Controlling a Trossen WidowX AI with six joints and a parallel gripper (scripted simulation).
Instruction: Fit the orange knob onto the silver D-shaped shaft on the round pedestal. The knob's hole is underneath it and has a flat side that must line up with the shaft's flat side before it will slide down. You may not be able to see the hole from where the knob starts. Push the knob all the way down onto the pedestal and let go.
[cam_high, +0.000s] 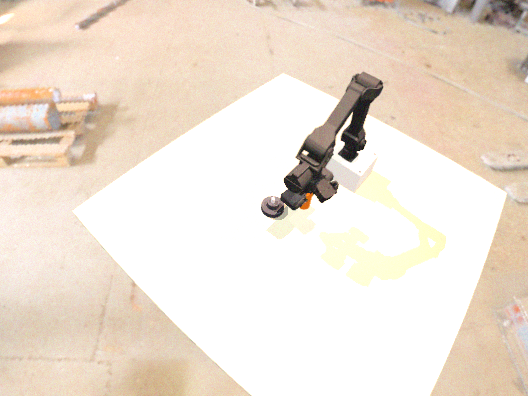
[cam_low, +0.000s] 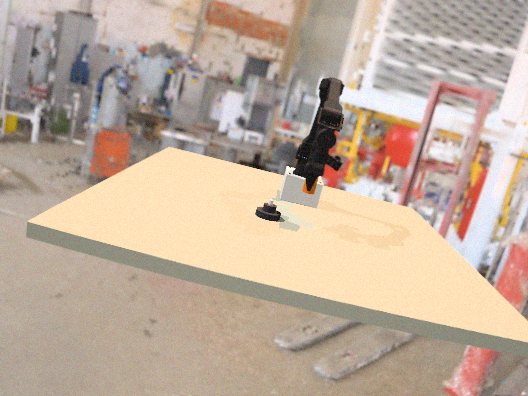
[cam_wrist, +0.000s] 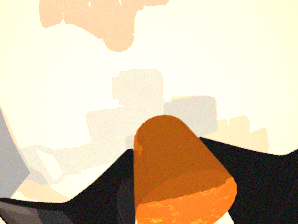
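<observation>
Right now the dark round pedestal is 11 cm to the right of my gripper tip, 9 cm below it and 2 cm ahead of it. From my gripper tip the other things lie so: orange knob 3 cm above.
</observation>
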